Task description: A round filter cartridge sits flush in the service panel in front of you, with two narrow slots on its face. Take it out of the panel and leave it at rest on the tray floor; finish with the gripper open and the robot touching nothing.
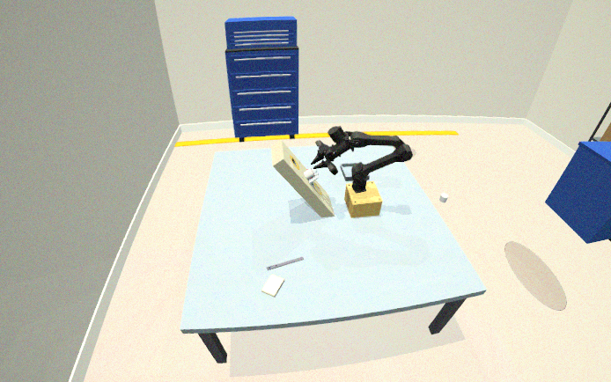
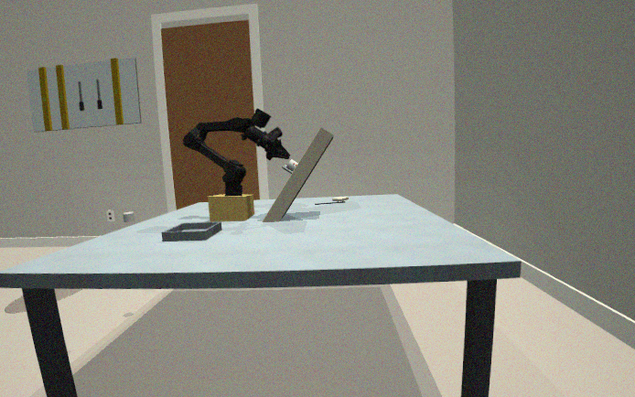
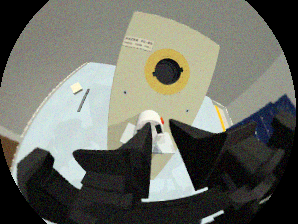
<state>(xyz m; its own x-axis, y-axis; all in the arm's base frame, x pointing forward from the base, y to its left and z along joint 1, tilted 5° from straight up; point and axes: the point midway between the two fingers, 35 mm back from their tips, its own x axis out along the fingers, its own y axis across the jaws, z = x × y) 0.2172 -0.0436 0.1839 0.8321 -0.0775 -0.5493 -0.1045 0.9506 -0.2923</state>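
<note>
My gripper tip is now 4 cm above the white round filter cartridge and 1 cm short of it. The rest, counted from my gripper tip: dark grey tray (35 cm behind, 25 cm below, 24 cm to the right); then white pad (44 cm to the left, 29 cm ahead, 25 cm below).
</note>
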